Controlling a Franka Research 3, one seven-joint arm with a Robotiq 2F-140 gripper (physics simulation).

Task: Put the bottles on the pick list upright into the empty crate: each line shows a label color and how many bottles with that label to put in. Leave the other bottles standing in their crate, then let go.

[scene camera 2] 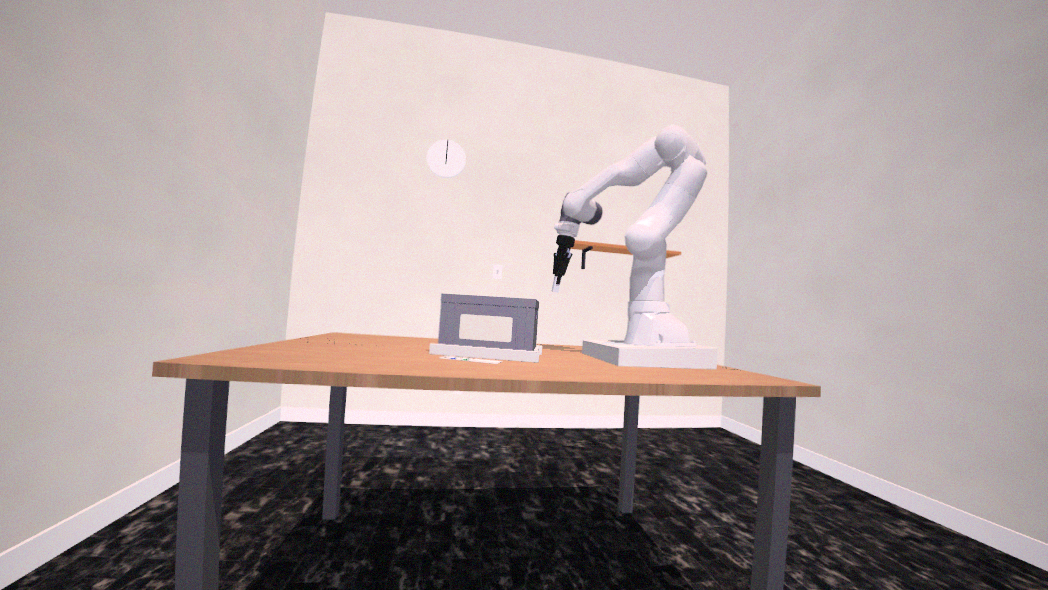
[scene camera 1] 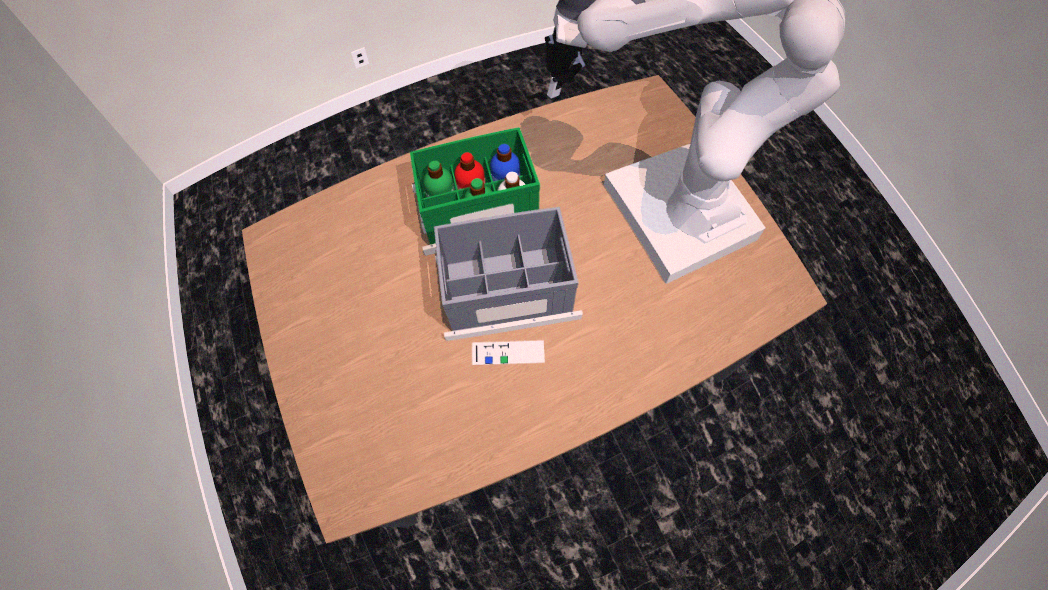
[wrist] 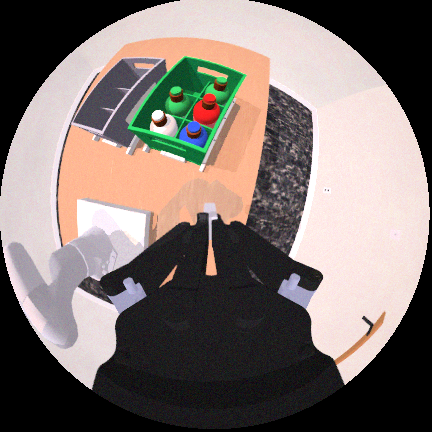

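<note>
The green crate (scene camera 1: 480, 199) (wrist: 167, 145) holds upright bottles: a blue bottle (scene camera 1: 504, 162) (wrist: 193, 136), a red bottle (scene camera 1: 468, 172) (wrist: 206, 112), a white bottle (scene camera 1: 511, 181) (wrist: 163, 125), and two green ones, a back-row green bottle (scene camera 1: 436, 179) (wrist: 218, 91) and a front-row green bottle (scene camera 1: 476, 187) (wrist: 177, 102). The grey crate (scene camera 1: 458, 314) (scene camera 2: 451, 322) (wrist: 117, 130) shows empty compartments in scene camera 1. The pick list (scene camera 1: 524, 352) (scene camera 2: 487, 360) shows a blue and a green mark, each with what looks like 1. My gripper (scene camera 1: 553, 89) (scene camera 2: 555, 285) (wrist: 209, 210) is shut, empty, and above and to the right of the green crate.
Both crates stand close together on the wooden table (scene camera 1: 352, 410) (scene camera 2: 330, 366) (wrist: 105, 170). A white strip (scene camera 1: 513, 325) (scene camera 2: 484, 352) lies along the grey crate's front. The arm's white base block (scene camera 1: 678, 263) (scene camera 2: 667, 356) (wrist: 112, 205) stands right of the crates in scene camera 1.
</note>
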